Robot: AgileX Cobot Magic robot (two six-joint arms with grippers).
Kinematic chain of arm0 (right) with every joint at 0, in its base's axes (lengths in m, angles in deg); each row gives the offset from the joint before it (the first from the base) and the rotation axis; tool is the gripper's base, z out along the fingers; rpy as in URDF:
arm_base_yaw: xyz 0 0 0.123 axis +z
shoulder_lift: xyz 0 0 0 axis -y
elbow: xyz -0.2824 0 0.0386 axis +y
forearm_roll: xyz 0.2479 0 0.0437 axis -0.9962 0 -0.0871
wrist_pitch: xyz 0 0 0 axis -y
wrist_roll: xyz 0.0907 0 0.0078 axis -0.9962 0 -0.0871
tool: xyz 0 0 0 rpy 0 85 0
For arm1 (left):
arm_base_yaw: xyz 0 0 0.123 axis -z
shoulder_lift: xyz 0 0 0 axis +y
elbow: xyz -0.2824 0 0.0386 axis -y
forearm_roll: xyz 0.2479 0 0.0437 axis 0.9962 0 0.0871
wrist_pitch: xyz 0 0 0 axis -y
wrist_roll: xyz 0.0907 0 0.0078 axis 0.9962 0 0.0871
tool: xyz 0 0 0 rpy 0 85 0
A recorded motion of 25 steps. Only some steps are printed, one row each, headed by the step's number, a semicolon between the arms.
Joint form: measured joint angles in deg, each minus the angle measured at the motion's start. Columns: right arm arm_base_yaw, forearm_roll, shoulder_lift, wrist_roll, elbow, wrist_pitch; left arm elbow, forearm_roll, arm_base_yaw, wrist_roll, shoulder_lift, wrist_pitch.
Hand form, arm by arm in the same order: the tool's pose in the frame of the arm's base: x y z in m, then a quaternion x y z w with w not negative. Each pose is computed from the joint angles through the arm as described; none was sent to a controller.
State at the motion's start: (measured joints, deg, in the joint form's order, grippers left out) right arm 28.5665 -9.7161 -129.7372 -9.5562 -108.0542 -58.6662; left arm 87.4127 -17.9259 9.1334 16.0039 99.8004 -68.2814
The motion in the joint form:
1: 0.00 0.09 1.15 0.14 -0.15 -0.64; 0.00 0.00 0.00 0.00 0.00 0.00
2: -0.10 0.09 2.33 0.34 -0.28 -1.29; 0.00 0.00 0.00 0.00 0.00 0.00
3: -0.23 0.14 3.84 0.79 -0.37 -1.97; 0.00 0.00 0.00 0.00 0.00 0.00
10: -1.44 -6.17 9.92 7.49 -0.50 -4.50; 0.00 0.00 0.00 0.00 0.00 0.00
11: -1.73 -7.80 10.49 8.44 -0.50 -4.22; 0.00 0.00 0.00 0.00 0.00 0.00
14: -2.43 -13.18 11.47 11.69 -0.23 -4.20; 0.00 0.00 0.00 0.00 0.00 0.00
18: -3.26 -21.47 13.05 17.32 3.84 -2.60; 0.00 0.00 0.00 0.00 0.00 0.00
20: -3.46 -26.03 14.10 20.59 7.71 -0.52; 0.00 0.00 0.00 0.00 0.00 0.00
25: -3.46 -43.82 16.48 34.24 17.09 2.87; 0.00 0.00 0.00 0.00 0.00 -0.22
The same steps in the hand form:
1: 0.4136 0.2401 0.1875 -0.13189 0.97930 0.11620 0.10039; 0.3518 -0.0829 0.3000 0.17506 0.96511 -0.14315 0.13203
2: 0.4121 0.2385 0.1977 -0.13392 0.97819 0.11830 0.10590; 0.3518 -0.0829 0.3000 0.17506 0.96511 -0.14315 0.13203
3: 0.4100 0.2361 0.2103 -0.13815 0.97643 0.12047 0.11395; 0.3518 -0.0829 0.3000 0.17506 0.96511 -0.14315 0.13203
10: 0.3973 0.2285 0.2611 -0.17299 0.95982 0.17275 0.13775; 0.3518 -0.0829 0.3000 0.17506 0.96511 -0.14315 0.13203
11: 0.3966 0.2280 0.2664 -0.17422 0.95634 0.18610 0.14296; 0.3518 -0.0829 0.3000 0.17506 0.96511 -0.14315 0.13203
14: 0.3939 0.2284 0.2755 -0.18164 0.94614 0.22571 0.14450; 0.3518 -0.0829 0.3000 0.17506 0.96511 -0.14315 0.13203
18: 0.3866 0.2286 0.2737 -0.18934 0.93129 0.27960 0.13664; 0.3518 -0.0829 0.3000 0.17506 0.96511 -0.14315 0.13203
20: 0.3809 0.2290 0.2669 -0.18804 0.92375 0.30597 0.13305; 0.3518 -0.0829 0.3000 0.17506 0.96511 -0.14315 0.13203
25: 0.3622 0.2366 0.2557 -0.19427 0.88344 0.40614 0.12979; 0.3515 -0.0829 0.3000 0.17539 0.96527 -0.14334 0.13015

